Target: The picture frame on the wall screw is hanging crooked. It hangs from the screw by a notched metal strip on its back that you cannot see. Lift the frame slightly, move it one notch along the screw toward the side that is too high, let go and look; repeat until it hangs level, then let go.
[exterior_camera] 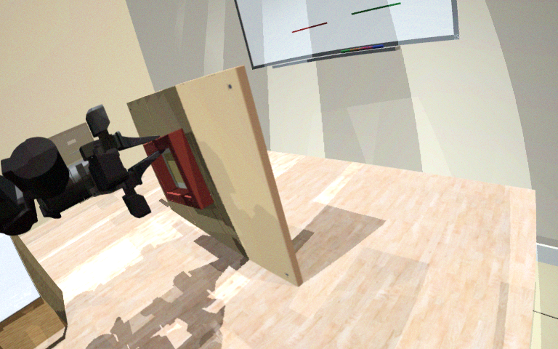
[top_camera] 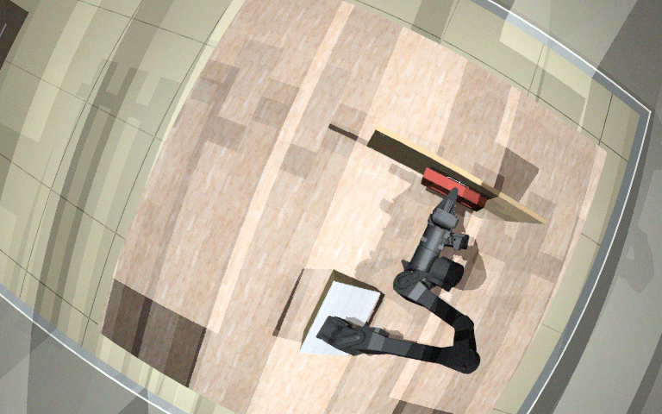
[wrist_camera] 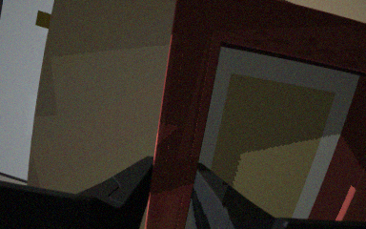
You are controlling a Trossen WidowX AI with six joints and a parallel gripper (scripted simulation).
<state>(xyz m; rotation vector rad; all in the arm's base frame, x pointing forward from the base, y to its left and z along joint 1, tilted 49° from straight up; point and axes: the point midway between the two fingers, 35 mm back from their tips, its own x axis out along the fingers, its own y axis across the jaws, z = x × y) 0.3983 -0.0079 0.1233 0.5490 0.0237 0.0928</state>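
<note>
Right now the red picture frame is 10 mm ahead of my gripper tip, 10 mm to the right of it and 50 mm below it. Also, from my gripper tip: tan wall board: 20 mm ahead, 70 mm below.
</note>
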